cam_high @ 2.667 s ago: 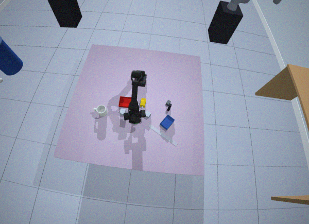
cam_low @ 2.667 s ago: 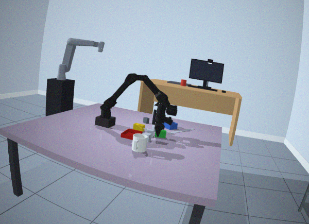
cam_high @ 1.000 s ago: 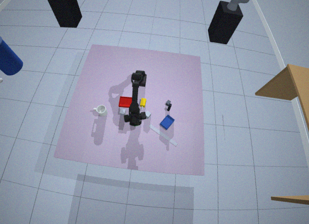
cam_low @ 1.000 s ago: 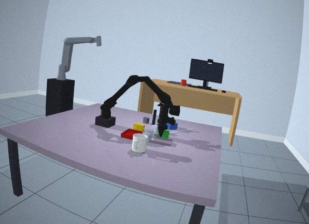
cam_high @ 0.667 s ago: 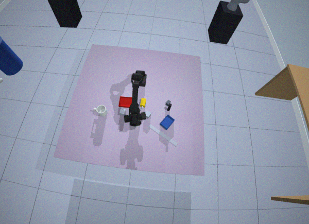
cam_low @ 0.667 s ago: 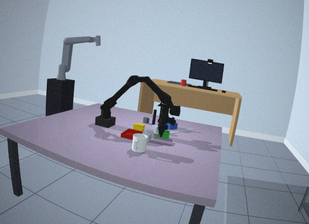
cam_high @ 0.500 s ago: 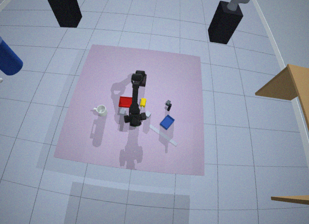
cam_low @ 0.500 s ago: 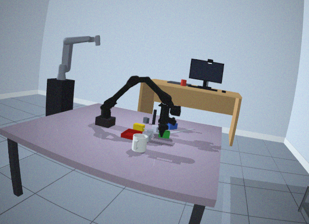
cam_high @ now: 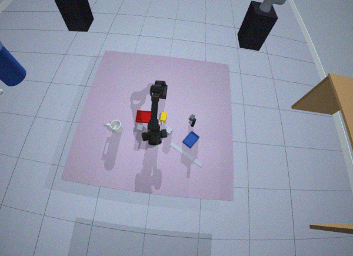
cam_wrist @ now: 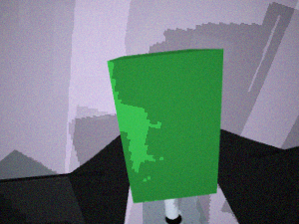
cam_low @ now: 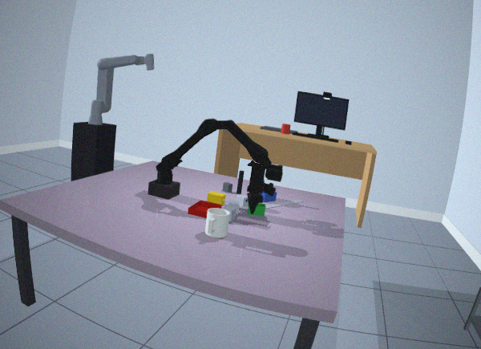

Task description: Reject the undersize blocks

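My gripper tip is now 7 cm past the steel block, 13 cm to the left of it and 1 cm below it. The rest, counted from my gripper tip: red reject tray 18 cm behind, 11 cm to the right; yellow gauge 16 cm behind, 5 cm to the left, 1 cm above; green GO gauge 1 cm behind, 2 cm above.
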